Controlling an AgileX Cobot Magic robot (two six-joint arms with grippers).
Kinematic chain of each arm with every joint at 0, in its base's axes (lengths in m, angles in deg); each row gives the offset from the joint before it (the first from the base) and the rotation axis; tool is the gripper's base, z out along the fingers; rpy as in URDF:
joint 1: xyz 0 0 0.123 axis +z
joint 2: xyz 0 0 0 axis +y
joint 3: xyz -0.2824 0 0.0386 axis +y
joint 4: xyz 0.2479 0 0.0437 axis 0.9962 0 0.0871
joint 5: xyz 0 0 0 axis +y
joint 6: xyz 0.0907 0 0.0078 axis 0.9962 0 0.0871
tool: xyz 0 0 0 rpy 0 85 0
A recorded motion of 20 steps. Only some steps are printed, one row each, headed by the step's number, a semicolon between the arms.
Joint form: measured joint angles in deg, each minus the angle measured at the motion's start. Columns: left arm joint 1, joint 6, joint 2, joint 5, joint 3, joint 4; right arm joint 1, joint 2, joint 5, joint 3, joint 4, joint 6.
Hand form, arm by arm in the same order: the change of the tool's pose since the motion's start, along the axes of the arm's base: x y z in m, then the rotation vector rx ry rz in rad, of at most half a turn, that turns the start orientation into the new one. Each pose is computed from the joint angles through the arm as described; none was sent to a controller.
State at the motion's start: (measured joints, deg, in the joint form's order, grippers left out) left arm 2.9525 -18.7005 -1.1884 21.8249 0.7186 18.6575; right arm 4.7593 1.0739 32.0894 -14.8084 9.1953 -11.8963
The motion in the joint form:
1: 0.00 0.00 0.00 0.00 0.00 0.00; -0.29 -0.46 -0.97 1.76 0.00 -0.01
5: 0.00 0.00 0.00 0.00 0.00 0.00; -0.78 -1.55 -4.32 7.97 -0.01 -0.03
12: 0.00 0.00 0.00 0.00 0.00 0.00; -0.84 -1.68 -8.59 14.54 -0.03 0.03
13: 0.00 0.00 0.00 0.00 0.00 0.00; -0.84 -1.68 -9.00 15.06 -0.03 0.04
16: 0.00 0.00 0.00 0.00 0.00 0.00; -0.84 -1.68 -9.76 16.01 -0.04 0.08
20: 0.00 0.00 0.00 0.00 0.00 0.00; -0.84 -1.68 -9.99 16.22 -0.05 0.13
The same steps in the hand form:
1: 0.0000 0.0000 0.0000 0.0000 0.0000 0.0000; 0.0019 -0.0003 -0.0080 0.0002 0.0060 -0.0076
5: 0.0000 0.0000 0.0000 0.0000 0.0000 0.0000; 0.0082 -0.0009 -0.0373 -0.0003 0.0377 -0.0251
12: 0.0000 0.0000 0.0000 0.0000 0.0000 0.0000; 0.0142 -0.0015 -0.0688 -0.0007 0.0766 -0.0383
13: 0.0000 0.0000 0.0000 0.0000 0.0000 0.0000; 0.0146 -0.0016 -0.0712 -0.0006 0.0787 -0.0394
16: 0.0000 0.0000 0.0000 0.0000 0.0000 0.0000; 0.0152 -0.0017 -0.0756 -0.0001 0.0823 -0.0417
20: 0.0000 0.0000 0.0000 0.0000 0.0000 0.0000; 0.0154 -0.0018 -0.0765 0.0006 0.0821 -0.0426

